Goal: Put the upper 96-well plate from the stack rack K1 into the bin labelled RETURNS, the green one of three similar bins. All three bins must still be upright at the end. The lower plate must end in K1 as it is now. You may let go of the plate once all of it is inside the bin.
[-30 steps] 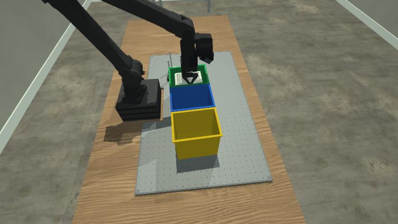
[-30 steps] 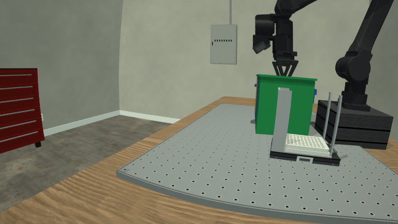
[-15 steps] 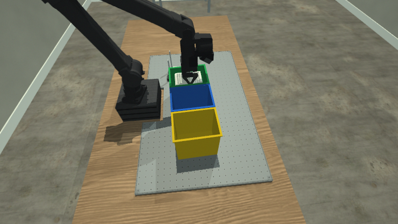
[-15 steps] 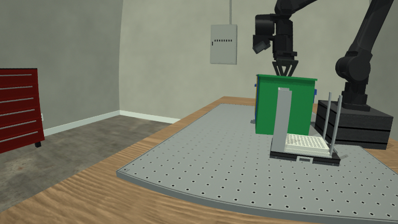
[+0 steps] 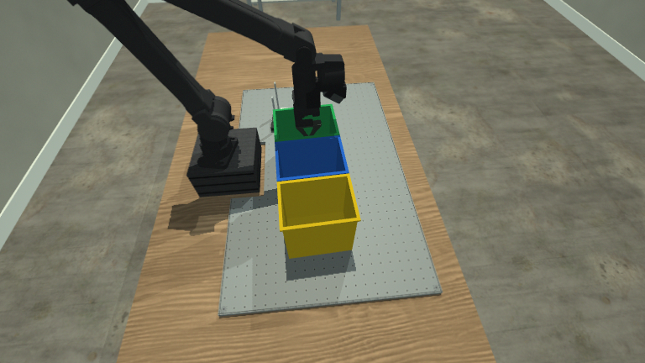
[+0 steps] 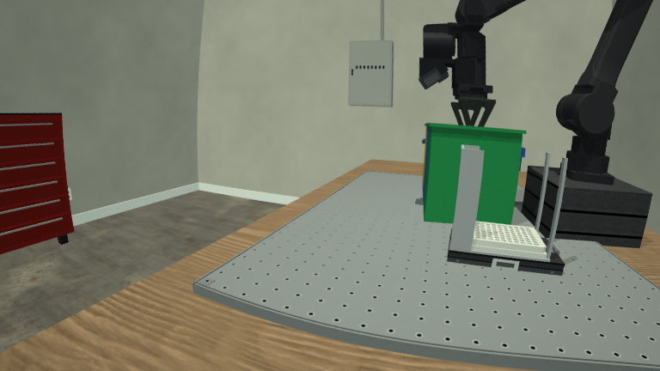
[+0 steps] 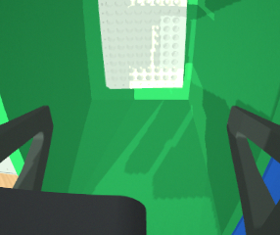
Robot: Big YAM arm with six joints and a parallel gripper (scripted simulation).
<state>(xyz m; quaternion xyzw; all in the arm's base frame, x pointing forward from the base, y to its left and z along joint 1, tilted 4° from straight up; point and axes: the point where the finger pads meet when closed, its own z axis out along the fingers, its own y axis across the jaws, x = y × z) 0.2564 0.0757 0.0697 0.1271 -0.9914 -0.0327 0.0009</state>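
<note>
My hand is 80 mm above the green bin. The rest, counted from my hand: grey rack panel (10 mm behind, 180 mm to the left, 80 mm below); grey post (30 mm behind, 230 mm to the left, 80 mm below); blue bin (30 mm ahead, 130 mm to the right, 80 mm below).
</note>
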